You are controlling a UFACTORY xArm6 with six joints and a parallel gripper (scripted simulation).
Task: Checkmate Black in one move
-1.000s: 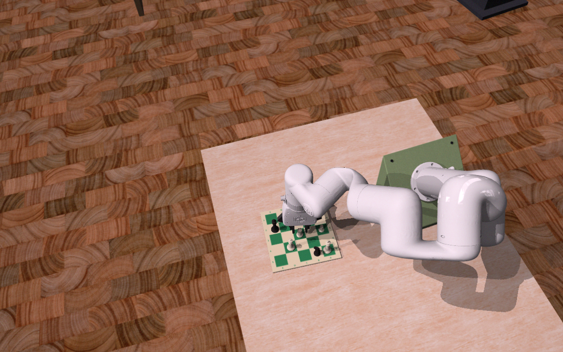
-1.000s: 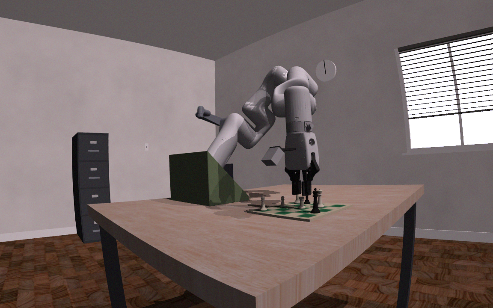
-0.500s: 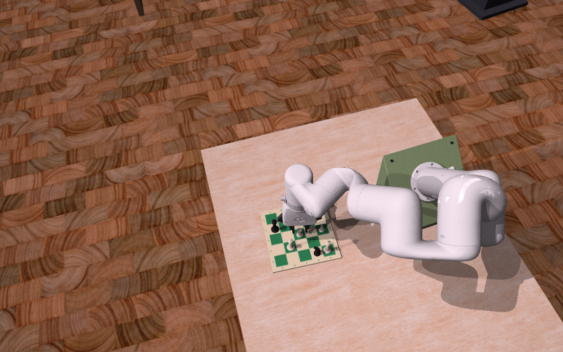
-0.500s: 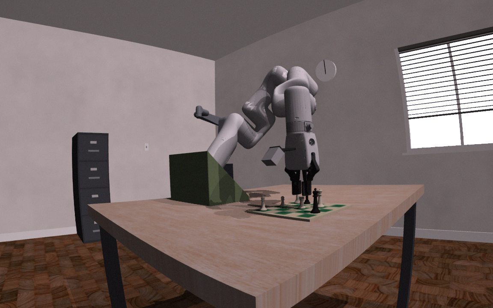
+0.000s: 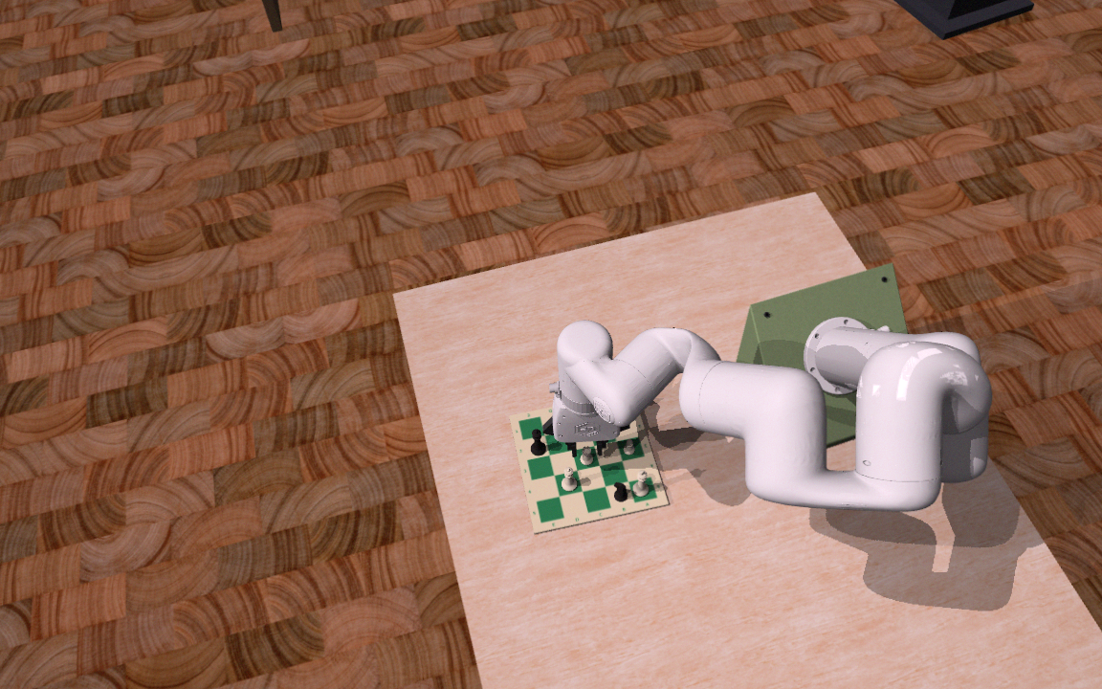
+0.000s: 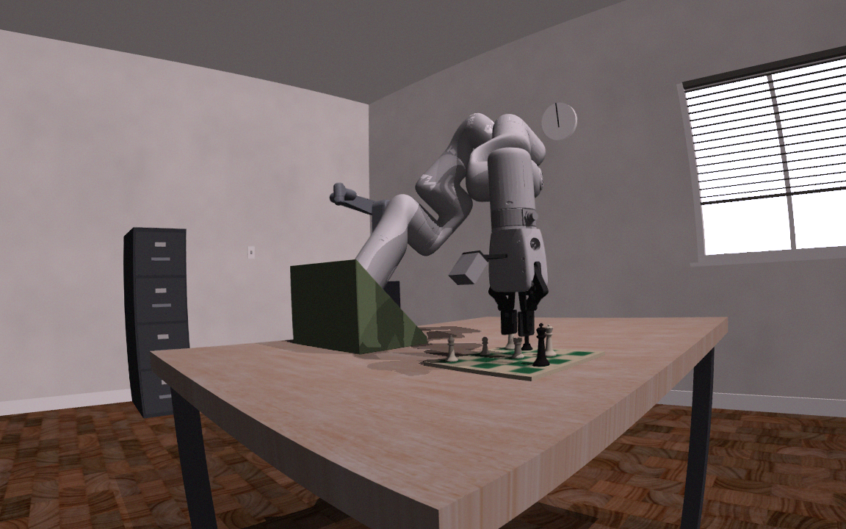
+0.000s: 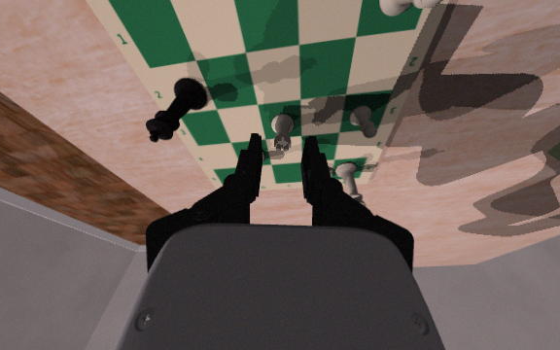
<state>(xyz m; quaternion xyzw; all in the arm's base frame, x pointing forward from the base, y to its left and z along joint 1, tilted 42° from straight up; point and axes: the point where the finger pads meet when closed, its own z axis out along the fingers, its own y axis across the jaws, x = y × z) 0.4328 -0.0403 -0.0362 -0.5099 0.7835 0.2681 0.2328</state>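
Now: the chessboard 6 cm below my hand. From my hand the other things lie so: tall white piece 5 cm behind, 9 cm to the left, 3 cm below.
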